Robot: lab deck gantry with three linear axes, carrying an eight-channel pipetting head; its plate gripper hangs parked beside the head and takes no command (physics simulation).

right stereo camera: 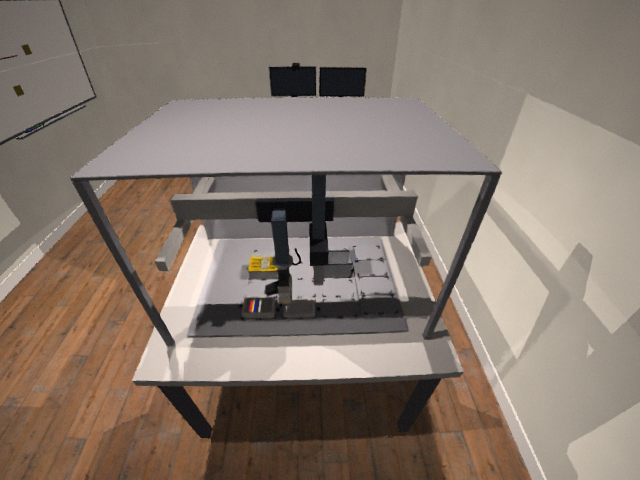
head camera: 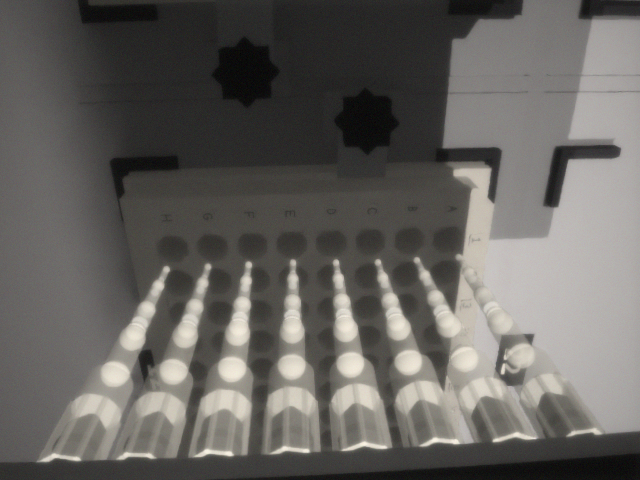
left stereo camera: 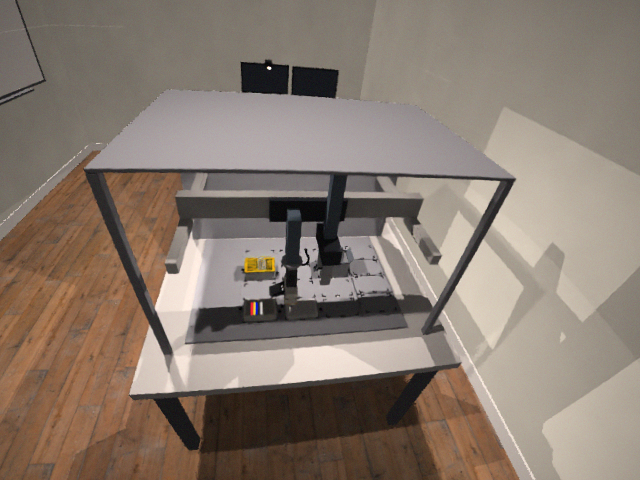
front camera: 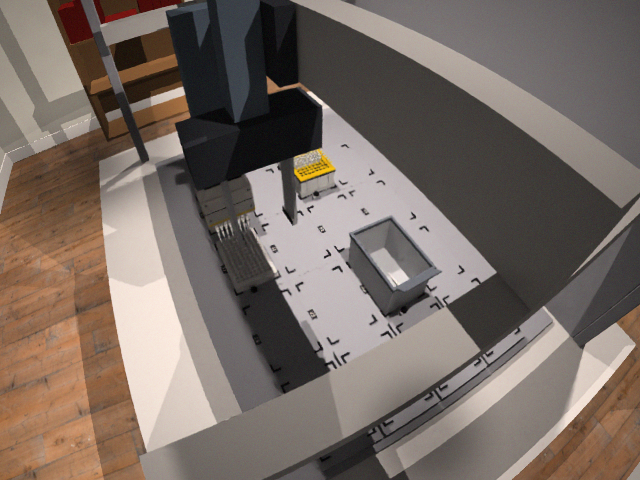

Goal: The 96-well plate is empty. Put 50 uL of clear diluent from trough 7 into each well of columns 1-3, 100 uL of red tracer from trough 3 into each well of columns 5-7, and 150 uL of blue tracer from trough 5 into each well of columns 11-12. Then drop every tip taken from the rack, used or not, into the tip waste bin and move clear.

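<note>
The pipetting head [front camera: 224,198] [left stereo camera: 291,294] [right stereo camera: 283,294] carries eight pale tips [head camera: 292,310] above the 96-well plate [head camera: 310,198] [front camera: 261,283] [left stereo camera: 302,315] [right stereo camera: 299,313]. In the head view the tip ends appear over the low-numbered columns, near the lettered edge; the exact column and any liquid in tips or wells cannot be told. The trough rack [left stereo camera: 271,311] [right stereo camera: 270,308] stands left of the plate, with red, yellow, blue and white strips. The yellow tip rack [front camera: 315,173] [left stereo camera: 248,266] [right stereo camera: 253,266] is partly filled. The parked plate gripper [front camera: 266,229] hangs open and empty beside the head.
The grey tip waste bin [front camera: 369,279] [left stereo camera: 337,270] [right stereo camera: 334,269] stands behind and to the right of the plate in the stereo views, partly hidden by the gripper's black body [left stereo camera: 329,250] [right stereo camera: 318,250]. Enclosure posts [left stereo camera: 126,263] [right stereo camera: 124,263] stand at the deck's front corners.
</note>
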